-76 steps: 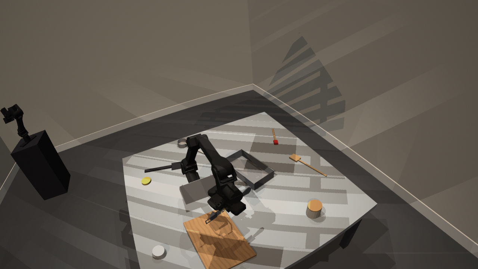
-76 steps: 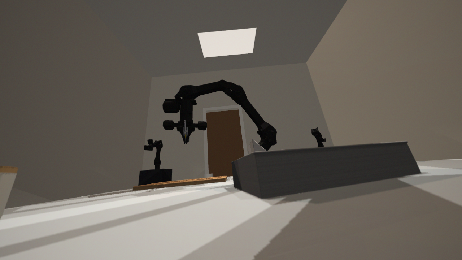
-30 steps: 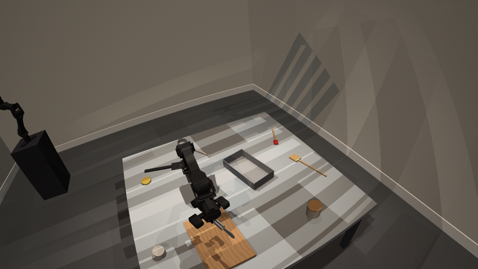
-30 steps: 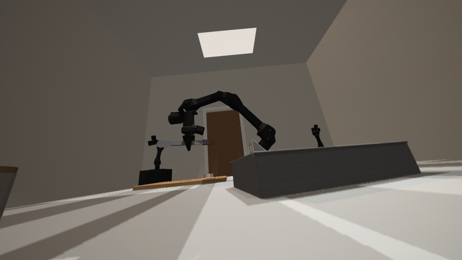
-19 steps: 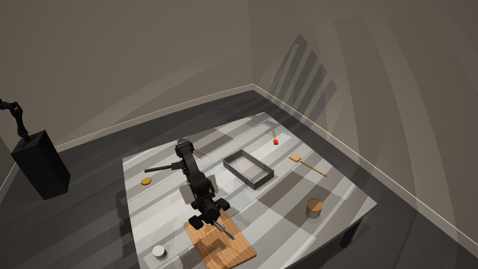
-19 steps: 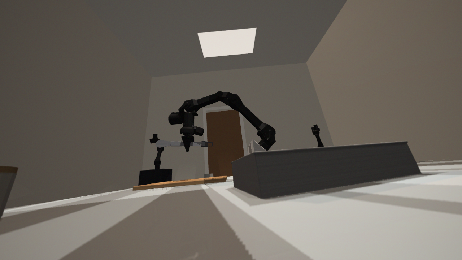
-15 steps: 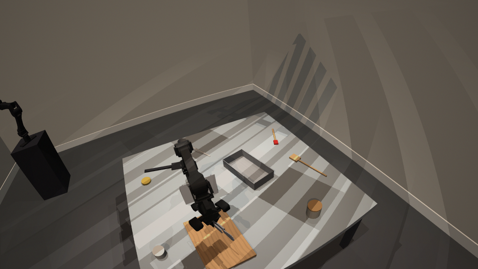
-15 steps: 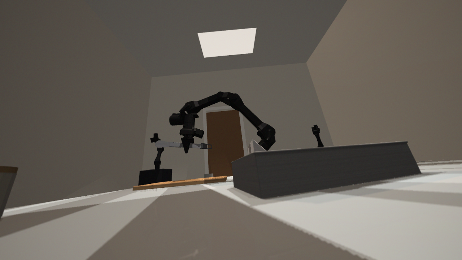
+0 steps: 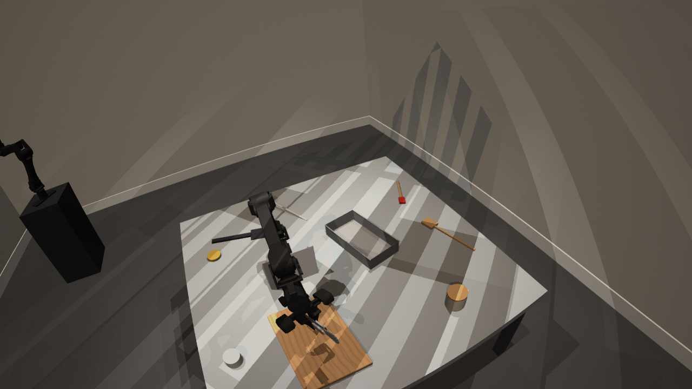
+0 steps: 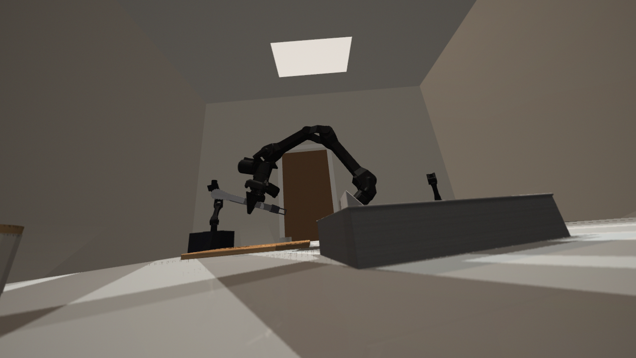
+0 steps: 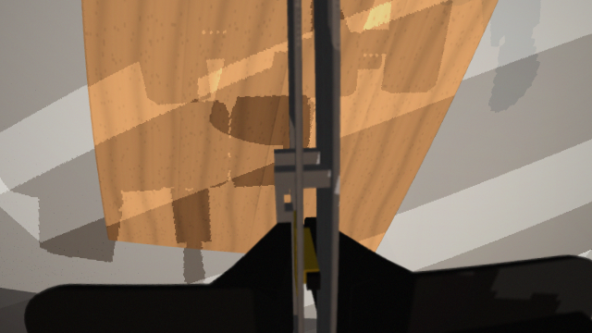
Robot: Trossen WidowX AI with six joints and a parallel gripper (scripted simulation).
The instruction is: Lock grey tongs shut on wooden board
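Now: the wooden board 3 cm to the left of my gripper tip and 12 cm below it. The rest, counted from my gripper tip: wood-lidded canister (51 cm ahead, 8 cm to the right, 9 cm below); then roasting tin (38 cm ahead, 41 cm to the left, 10 cm below); then small white puck (30 cm behind, 7 cm to the left, 11 cm below).
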